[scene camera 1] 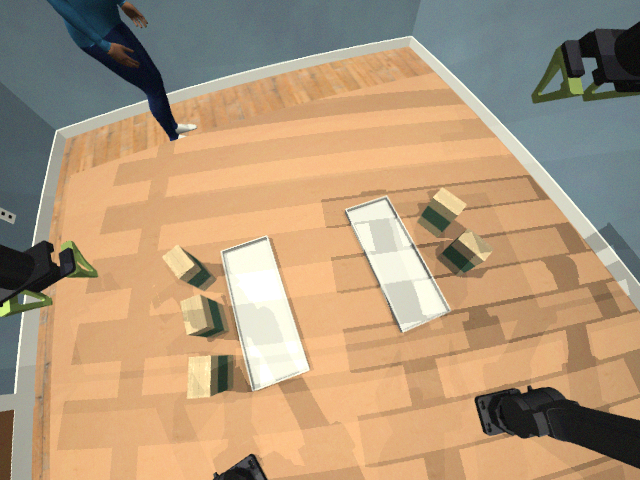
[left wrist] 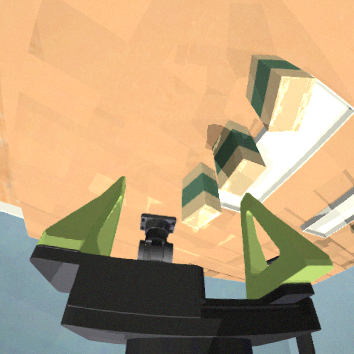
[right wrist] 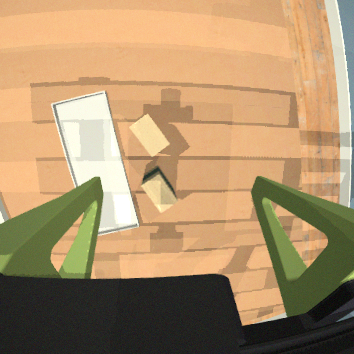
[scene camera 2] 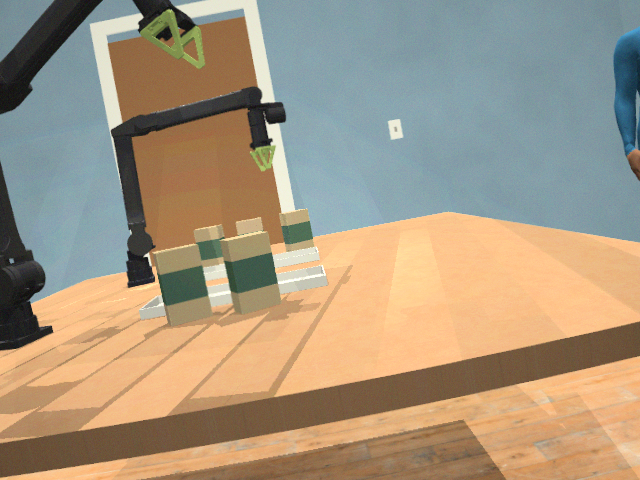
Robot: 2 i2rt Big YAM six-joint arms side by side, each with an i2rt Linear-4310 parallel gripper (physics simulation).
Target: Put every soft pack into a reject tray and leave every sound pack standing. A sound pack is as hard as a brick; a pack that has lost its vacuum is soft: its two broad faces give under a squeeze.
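Places are measured from the left arm's base along level axes (x ahead, y left, z up), in centimetres.
Pixels of known places: left gripper, fingertip midpoint: (scene camera 1: 74, 287) (left wrist: 185, 189) (scene camera 2: 266, 169); right gripper, fingertip midpoint: (scene camera 1: 558, 98) (right wrist: 180, 184) (scene camera 2: 192, 62); left arm's base, origin of the base link: (left wrist: 157, 221) (scene camera 2: 142, 282); right arm's base, origin of the base link: (scene camera 1: 500, 410) (scene camera 2: 21, 341).
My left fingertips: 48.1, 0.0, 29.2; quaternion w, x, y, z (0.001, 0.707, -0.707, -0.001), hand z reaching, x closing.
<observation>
Ahead of a thing's pixels: the offset from my left fingertips to its top centre, as dx, dy, dz. Level surfaces: height alone.
Three tan packs with green bands stand left of the left reject tray {-14.7, -25.3, -27.0} (scene camera 1: 266, 310) (scene camera 2: 305, 256) (left wrist: 295, 145) in scene camera 1: upper {+3.3, -14.4, -15.2} (scene camera 1: 186, 266) (scene camera 2: 297, 229) (left wrist: 282, 95), middle (scene camera 1: 203, 316) (scene camera 2: 249, 225) (left wrist: 239, 157), lower {-24.0, -8.4, -15.2} (scene camera 1: 209, 376) (scene camera 2: 209, 245) (left wrist: 201, 196). Two more stand right of the right reject tray {-24.7, -65.0, -27.0} (scene camera 1: 395, 263) (scene camera 2: 305, 279) (right wrist: 85, 150): upper {-23.2, -82.9, -15.2} (scene camera 1: 442, 211) (scene camera 2: 251, 272) (right wrist: 149, 135), lower {-36.0, -79.0, -15.2} (scene camera 1: 466, 251) (scene camera 2: 183, 284) (right wrist: 159, 190). Both trays hold no pack. My left gripper (scene camera 1: 72, 288) (scene camera 2: 264, 169) (left wrist: 185, 189) and right gripper (scene camera 1: 559, 100) (scene camera 2: 190, 61) (right wrist: 178, 178) are open, empty, high above the table. Softness does not show.
The left arm's base (scene camera 1: 241, 471) (left wrist: 157, 225) and the right arm's base (scene camera 1: 493, 411) (scene camera 2: 23, 320) stand on the wooden table {dz -29.2} (scene camera 1: 361, 403) (scene camera 2: 465, 310). A person (scene camera 1: 131, 62) (scene camera 2: 628, 98) stands beyond the table's edge. The two trays lie apart.
</observation>
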